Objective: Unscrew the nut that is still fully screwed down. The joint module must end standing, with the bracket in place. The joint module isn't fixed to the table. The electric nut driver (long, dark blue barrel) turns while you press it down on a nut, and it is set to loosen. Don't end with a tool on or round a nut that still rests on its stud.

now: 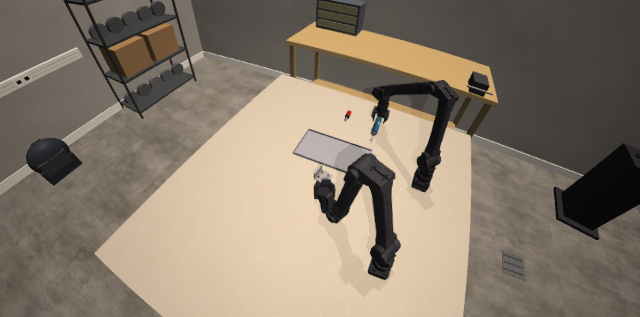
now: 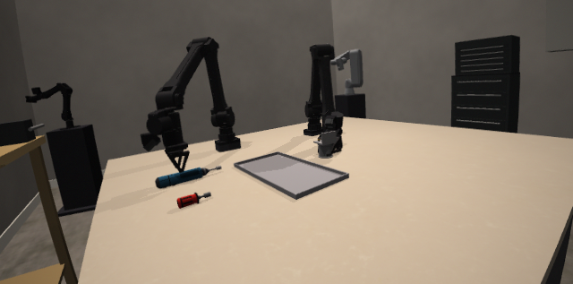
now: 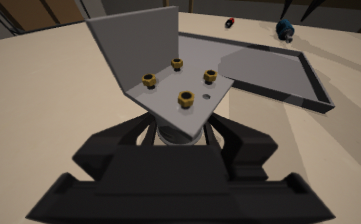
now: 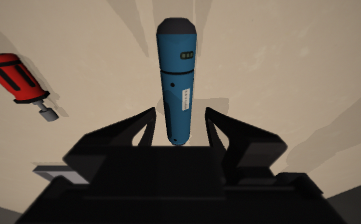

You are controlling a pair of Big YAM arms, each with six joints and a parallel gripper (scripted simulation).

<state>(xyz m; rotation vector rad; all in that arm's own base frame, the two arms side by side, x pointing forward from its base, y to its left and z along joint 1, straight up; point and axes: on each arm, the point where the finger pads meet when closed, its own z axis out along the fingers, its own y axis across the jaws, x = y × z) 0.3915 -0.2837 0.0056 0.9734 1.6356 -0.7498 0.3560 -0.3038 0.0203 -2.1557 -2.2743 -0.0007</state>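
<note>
The joint module is 10 mm above my left hand. The rest, counted from my left hand: red-handled tool 170 mm ahead, 550 mm to the right, 10 mm below; then bracket 50 mm above; then grey tray 70 mm ahead, 220 mm to the right, 20 mm below.
</note>
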